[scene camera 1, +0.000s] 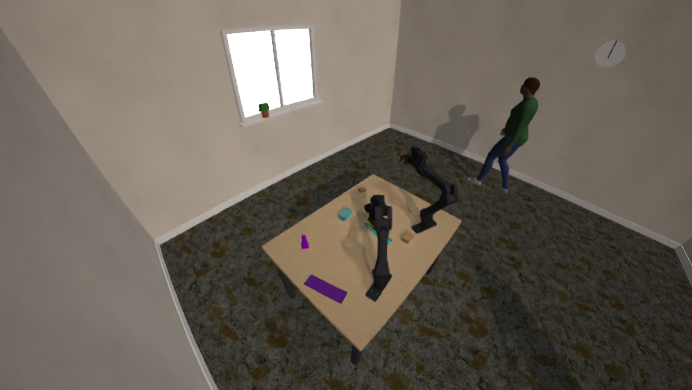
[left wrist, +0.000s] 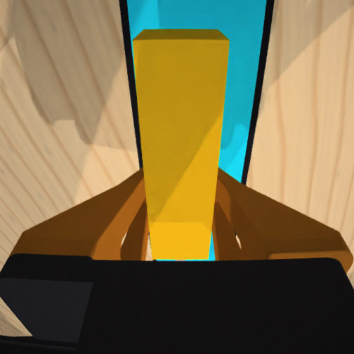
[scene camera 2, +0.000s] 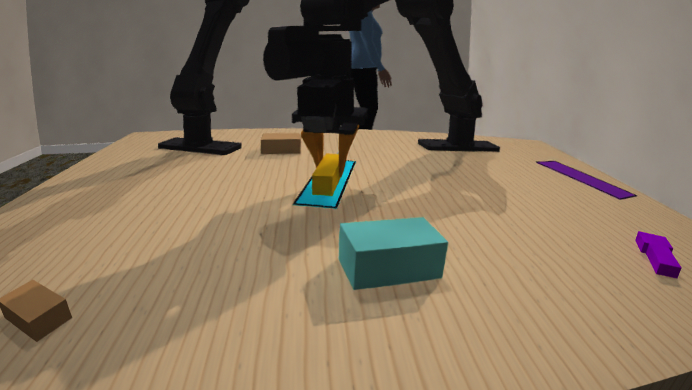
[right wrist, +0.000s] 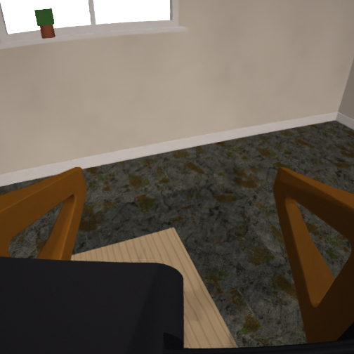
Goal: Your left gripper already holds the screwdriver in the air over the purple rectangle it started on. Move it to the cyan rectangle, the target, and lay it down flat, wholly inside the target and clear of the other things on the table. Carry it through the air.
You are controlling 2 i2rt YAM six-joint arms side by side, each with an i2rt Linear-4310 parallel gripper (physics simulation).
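Frame: origin at the left arm's base, x right, y ahead, z up, level; millimetres.
Seen in the pictures: right gripper, fingertip midpoint: (scene camera 1: 402,153); left arm's base at its link origin: (scene camera 1: 379,285) (scene camera 2: 460,147); right arm's base at its link origin: (scene camera 1: 424,226) (scene camera 2: 197,147).
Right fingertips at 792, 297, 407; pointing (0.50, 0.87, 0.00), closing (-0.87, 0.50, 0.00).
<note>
Pixels of each thing's top centre, then the offset from my right fingertips to it, as dx, dy, dz. "*": a spot on its surface instead.
- screwdriver at its top centre: (scene camera 2: 335,153) -450, -86, -365
- cyan rectangle at a spot on its surface: (scene camera 2: 315,199) * -406, +2, -406
- purple rectangle at a spot on its surface: (scene camera 2: 585,179) (scene camera 1: 324,286) * -983, -44, -406
- teal block at its top centre: (scene camera 2: 393,232) (scene camera 1: 345,212) -450, +196, -367
- brown block at its top centre: (scene camera 2: 280,136) (scene camera 1: 408,236) -377, -281, -377
- purple T-shaped piece at its top centre: (scene camera 2: 660,248) (scene camera 1: 304,241) -815, +272, -392
My left gripper (scene camera 2: 330,167) (left wrist: 180,176) is shut on the screwdriver (scene camera 2: 325,182) (left wrist: 182,110), whose yellow handle looks roughly level; its shaft is hidden. It hangs low over the cyan rectangle (scene camera 1: 371,229) (scene camera 2: 315,199) (left wrist: 245,60); the exact gap is hard to tell. The handle runs nearly along the rectangle. In the left wrist view it lies toward the left black border, with more cyan showing on its right. The purple rectangle (scene camera 1: 325,289) (scene camera 2: 585,179) lies bare. My right gripper (scene camera 1: 401,158) (right wrist: 179,177) is open and empty, high beyond the table's upper edge.
A teal block (scene camera 1: 345,214) (scene camera 2: 392,255) stands near the target. One brown block (scene camera 1: 407,236) (scene camera 2: 281,144) is by the arm bases, another (scene camera 1: 362,190) (scene camera 2: 36,310) near the table's far edge in scene camera 1. A purple T-shaped piece (scene camera 1: 304,242) (scene camera 2: 659,254) lies farther off.
</note>
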